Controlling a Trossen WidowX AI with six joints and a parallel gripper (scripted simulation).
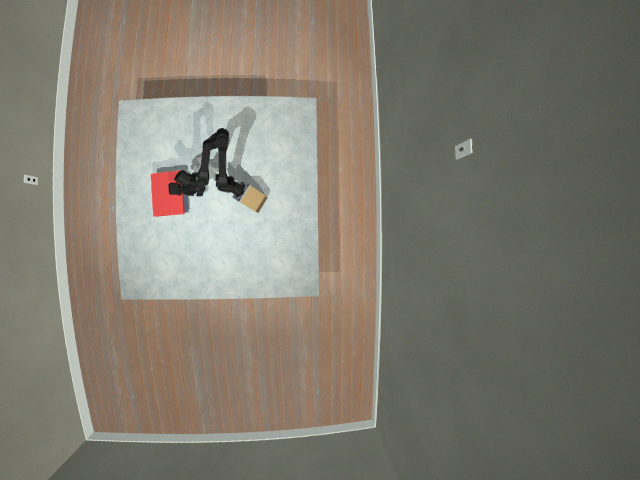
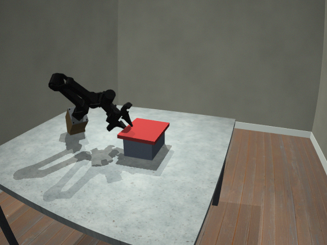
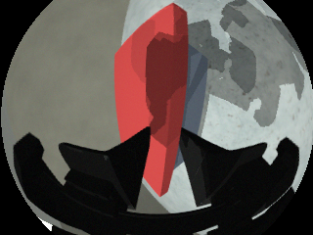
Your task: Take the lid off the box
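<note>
Now: hand 100 mm short of the red lid, 20 mm to the left of it and 20 mm above it. Round my hand: storage box 100 mm ahead, 20 mm to the right, 70 mm below.
</note>
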